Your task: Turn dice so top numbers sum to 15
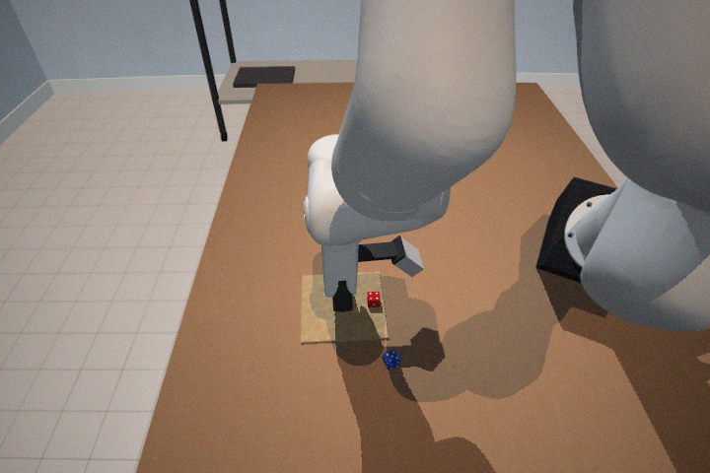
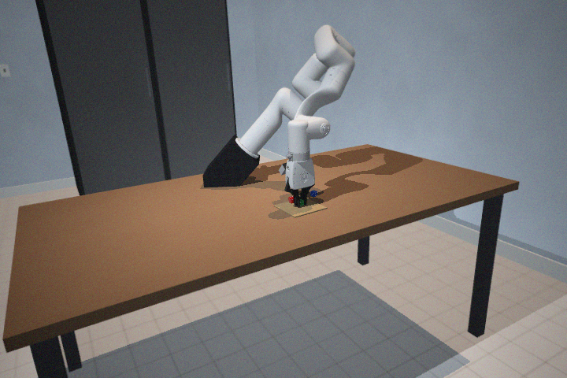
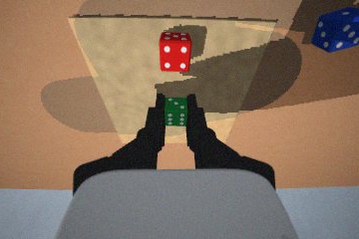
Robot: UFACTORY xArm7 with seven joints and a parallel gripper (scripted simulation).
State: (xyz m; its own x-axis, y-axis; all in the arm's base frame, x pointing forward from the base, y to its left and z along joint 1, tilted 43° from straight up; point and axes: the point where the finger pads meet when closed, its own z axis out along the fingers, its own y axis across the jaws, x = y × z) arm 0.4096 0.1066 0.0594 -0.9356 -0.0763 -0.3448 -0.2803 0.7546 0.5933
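My hand is 10 mm above the green die. Round my hand: blue die: 100 mm behind, 90 mm to the left, 20 mm below; then tan mat: 30 mm below; then red die: 50 mm behind, 20 mm to the right, 20 mm below.
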